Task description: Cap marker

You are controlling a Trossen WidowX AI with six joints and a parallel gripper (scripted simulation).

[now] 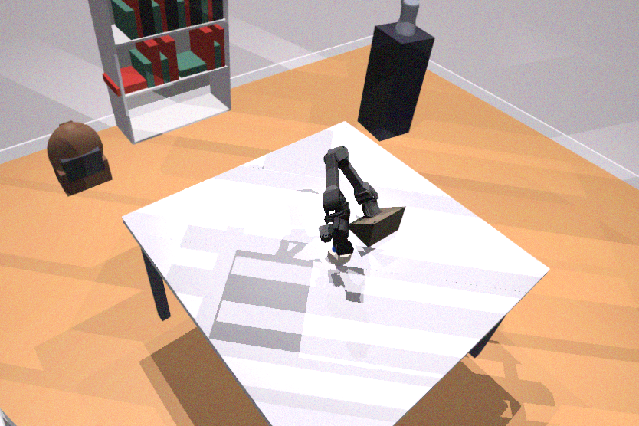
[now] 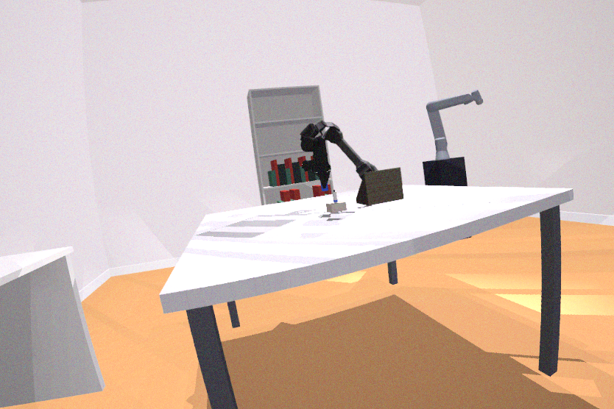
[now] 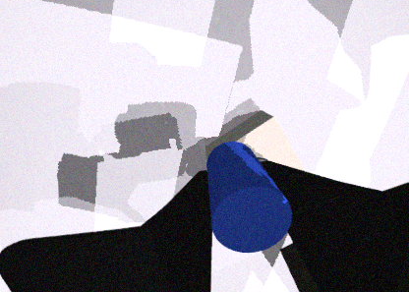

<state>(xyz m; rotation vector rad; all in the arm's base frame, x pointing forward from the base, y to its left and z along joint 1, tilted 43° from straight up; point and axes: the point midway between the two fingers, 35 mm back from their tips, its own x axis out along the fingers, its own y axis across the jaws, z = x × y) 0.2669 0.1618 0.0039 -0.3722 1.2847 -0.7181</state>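
Right now the holder block is 9 cm below my gripper tip, 4 cm behind it and 2 cm to the right of it. The rest, counted from my gripper tip: blue cap (1 cm above).
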